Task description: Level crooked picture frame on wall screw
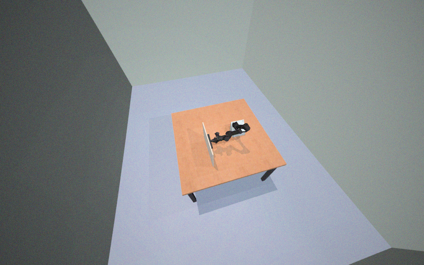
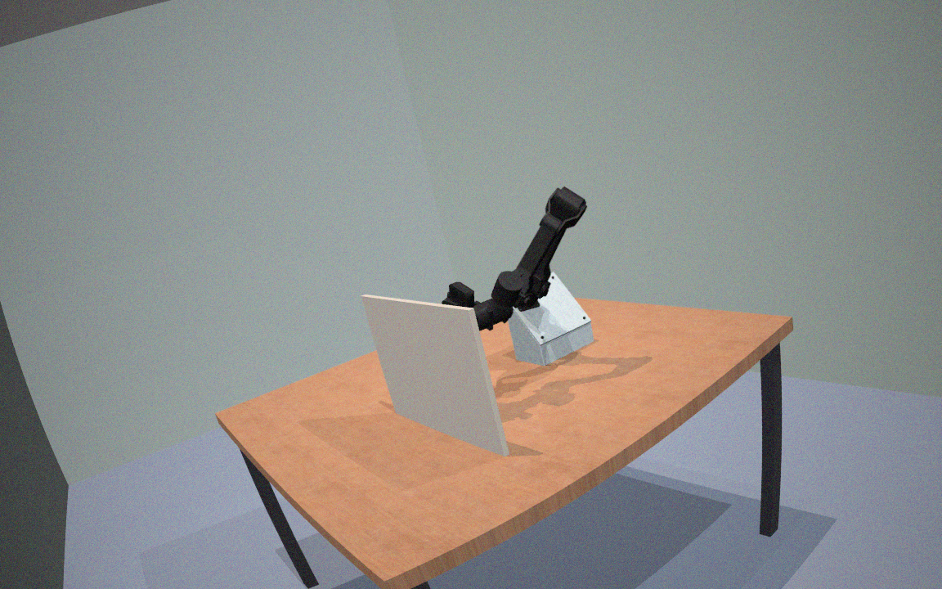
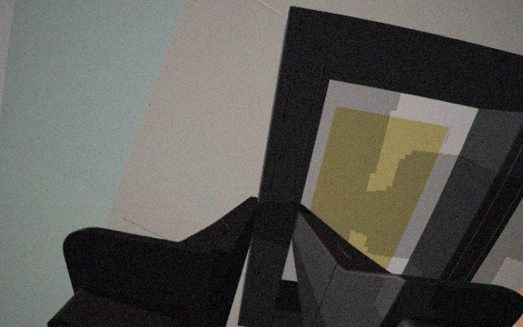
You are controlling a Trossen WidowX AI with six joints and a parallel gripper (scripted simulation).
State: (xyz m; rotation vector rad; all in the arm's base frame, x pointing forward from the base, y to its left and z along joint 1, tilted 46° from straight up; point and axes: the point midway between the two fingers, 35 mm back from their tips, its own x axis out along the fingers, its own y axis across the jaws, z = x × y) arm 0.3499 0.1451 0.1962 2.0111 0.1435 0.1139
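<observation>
The picture frame is 5 cm below my gripper tip, 2 cm to the right of it and 1 cm ahead of it. The rest, counted from my gripper tip: wall panel: 7 cm below, 2 cm ahead.
</observation>
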